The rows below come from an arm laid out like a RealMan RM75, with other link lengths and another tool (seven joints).
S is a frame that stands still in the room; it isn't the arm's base.
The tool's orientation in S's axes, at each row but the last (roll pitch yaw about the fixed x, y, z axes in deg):
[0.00 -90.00 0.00]
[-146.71 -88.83 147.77]
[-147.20 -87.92 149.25]
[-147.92 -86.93 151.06]
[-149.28 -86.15 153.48]
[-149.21 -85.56 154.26]
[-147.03 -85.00 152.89]
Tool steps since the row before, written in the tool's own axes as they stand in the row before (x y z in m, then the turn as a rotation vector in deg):
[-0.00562 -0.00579 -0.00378 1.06 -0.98 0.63]
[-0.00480 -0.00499 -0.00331 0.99 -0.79 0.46]
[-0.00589 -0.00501 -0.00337 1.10 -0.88 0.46]
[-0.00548 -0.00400 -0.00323 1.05 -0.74 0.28]
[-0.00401 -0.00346 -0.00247 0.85 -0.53 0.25]
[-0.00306 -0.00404 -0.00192 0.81 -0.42 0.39]
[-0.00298 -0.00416 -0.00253 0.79 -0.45 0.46]
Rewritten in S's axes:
[0.00378 -0.00579 -0.00562 -0.63 -0.98 1.06]
[0.00348 -0.00498 -0.00469 -0.46 -0.79 0.99]
[0.00373 -0.00499 -0.00568 -0.46 -0.88 1.10]
[0.00369 -0.00396 -0.00521 -0.29 -0.73 1.06]
[0.00295 -0.00339 -0.00374 -0.26 -0.52 0.85]
[0.00247 -0.00395 -0.00276 -0.41 -0.43 0.80]
[0.00316 -0.00399 -0.00259 -0.47 -0.46 0.77]

